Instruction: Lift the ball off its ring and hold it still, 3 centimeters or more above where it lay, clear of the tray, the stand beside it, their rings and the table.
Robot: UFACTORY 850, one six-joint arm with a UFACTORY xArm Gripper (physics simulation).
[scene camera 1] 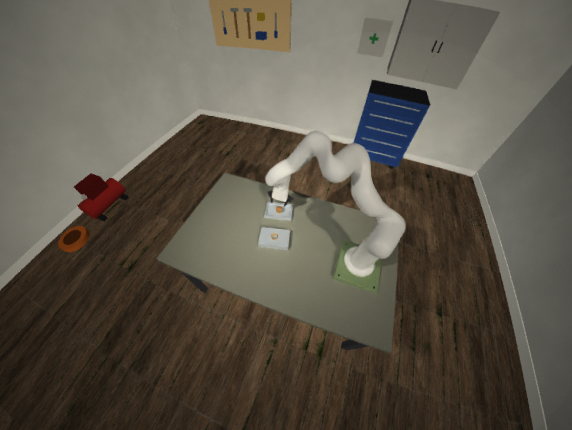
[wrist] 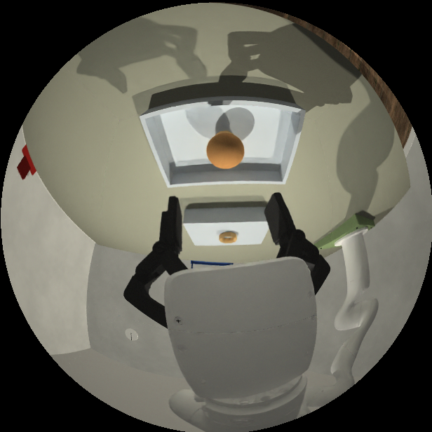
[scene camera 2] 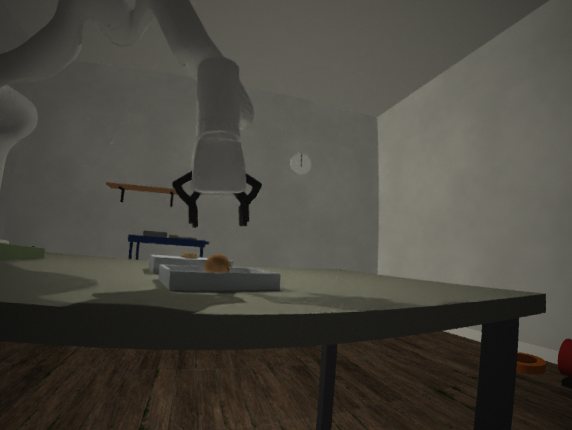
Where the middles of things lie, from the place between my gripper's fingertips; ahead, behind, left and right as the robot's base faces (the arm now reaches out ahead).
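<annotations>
Counting from my hand, I find the orange ball (wrist: 225, 150) 70 mm below and 10 mm to the right, and the shallow pale tray (scene camera 2: 174, 277) 90 mm below and likewise 10 mm to the right. The pale stand (wrist: 235, 225) is 80 mm below my hand, 90 mm behind it and 200 mm to the left of it. Going by their middles, the pale stand is the farthest from my hand of the things named here.
</annotations>
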